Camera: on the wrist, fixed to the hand. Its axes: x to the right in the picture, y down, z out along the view.
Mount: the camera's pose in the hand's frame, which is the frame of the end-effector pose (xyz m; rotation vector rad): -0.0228 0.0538 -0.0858 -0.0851 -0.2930 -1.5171
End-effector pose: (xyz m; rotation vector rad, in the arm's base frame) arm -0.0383 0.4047 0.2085 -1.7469 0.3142 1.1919
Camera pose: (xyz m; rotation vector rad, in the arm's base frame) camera -0.0352 0.3011 0.2021 -1.2505 -1.0848 0.2702
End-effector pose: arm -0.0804 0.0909 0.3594 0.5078 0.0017 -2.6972
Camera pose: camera -0.0105 0.0562 0.2910 0.0138 -0.3263 2.0407
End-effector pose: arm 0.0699 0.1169 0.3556 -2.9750 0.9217 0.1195
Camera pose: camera 0.0264 0.0814 0.4429 -2.7025 -1.3670 0.4805
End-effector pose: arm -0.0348 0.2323 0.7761 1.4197 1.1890 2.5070
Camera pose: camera -0.0675 0.1341 0.7680 0.3906 1.2660 1.1947
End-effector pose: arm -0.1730 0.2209 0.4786 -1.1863 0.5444 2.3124
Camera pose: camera -0.1379 0.1255 0.4576 -0.7485 -0.4768 1.0984
